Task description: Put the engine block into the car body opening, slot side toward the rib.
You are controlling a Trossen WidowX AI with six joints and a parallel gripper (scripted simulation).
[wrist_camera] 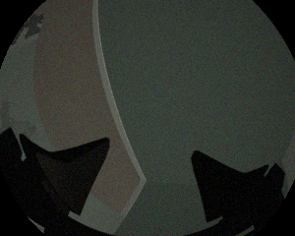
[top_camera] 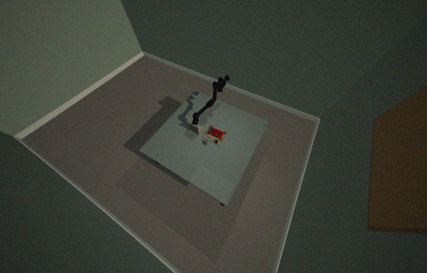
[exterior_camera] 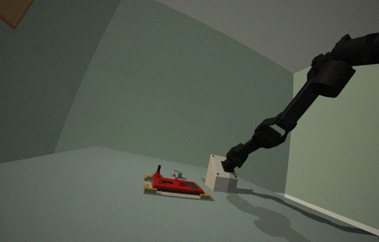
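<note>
My gripper tip is now 90 mm short of the grey engine block, 800 mm to the left of it and 370 mm above it.
</note>
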